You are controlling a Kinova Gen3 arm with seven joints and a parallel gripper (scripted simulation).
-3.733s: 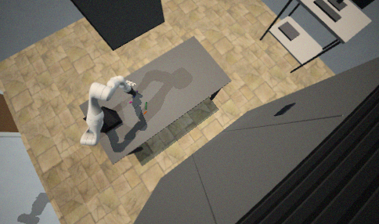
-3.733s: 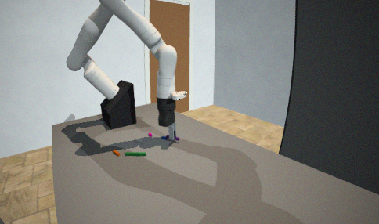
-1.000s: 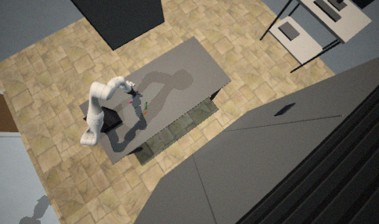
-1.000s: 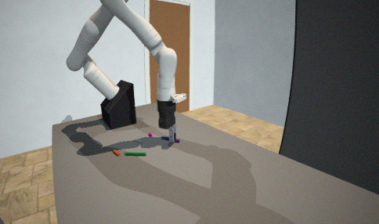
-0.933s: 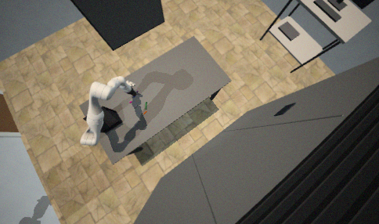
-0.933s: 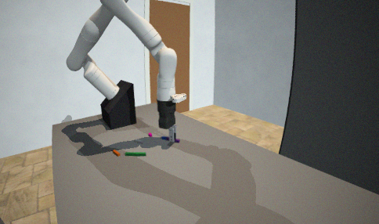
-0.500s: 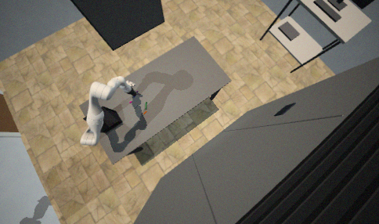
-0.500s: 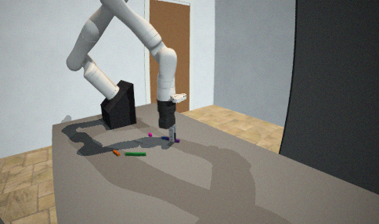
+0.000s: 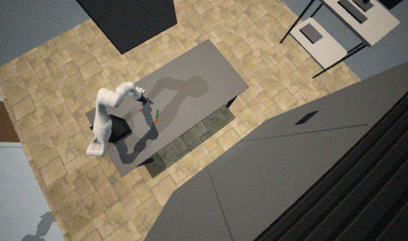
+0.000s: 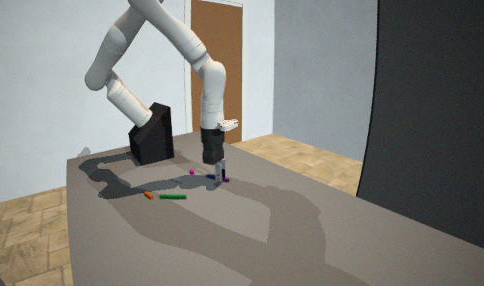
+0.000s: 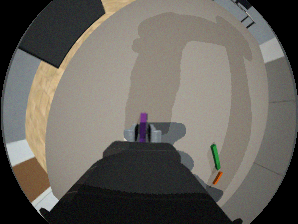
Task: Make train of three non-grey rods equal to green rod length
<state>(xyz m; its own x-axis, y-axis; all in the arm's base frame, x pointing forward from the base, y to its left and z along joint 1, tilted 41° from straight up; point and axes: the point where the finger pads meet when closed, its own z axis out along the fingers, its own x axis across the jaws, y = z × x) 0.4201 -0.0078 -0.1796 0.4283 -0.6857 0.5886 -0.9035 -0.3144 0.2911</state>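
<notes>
Now: hand 2 cm above the purple rod. The rest, counted from my hand: magenta rod (10 cm behind, 5 cm to the right, 2 cm below); then green rod (18 cm to the right, 2 cm below, 1 cm ahead); then grey rod (13 cm to the right, 8 cm behind, 2 cm below).
</notes>
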